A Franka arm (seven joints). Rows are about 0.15 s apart.
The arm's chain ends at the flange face. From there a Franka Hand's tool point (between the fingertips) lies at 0.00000 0.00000 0.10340 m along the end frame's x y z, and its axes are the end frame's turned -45 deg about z.
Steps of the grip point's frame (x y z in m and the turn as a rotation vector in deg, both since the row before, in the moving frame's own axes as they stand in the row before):
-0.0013, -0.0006, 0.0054, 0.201, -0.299, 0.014
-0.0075, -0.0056, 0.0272, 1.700, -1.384, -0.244
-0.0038, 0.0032, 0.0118, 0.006, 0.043, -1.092
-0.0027, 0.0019, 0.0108, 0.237, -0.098, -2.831
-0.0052, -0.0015, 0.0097, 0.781, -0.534, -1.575
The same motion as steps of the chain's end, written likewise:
-0.0007, 0.0004, 0.0054, -0.069, -0.354, 0.014
-0.0053, 0.0017, 0.0273, 0.223, -2.181, -0.244
-0.0005, 0.0050, 0.0118, 0.035, 0.026, -1.092
-0.0001, 0.0034, 0.0108, 0.098, -0.237, -2.831
-0.0031, 0.0029, 0.0097, 0.175, -0.930, -1.575

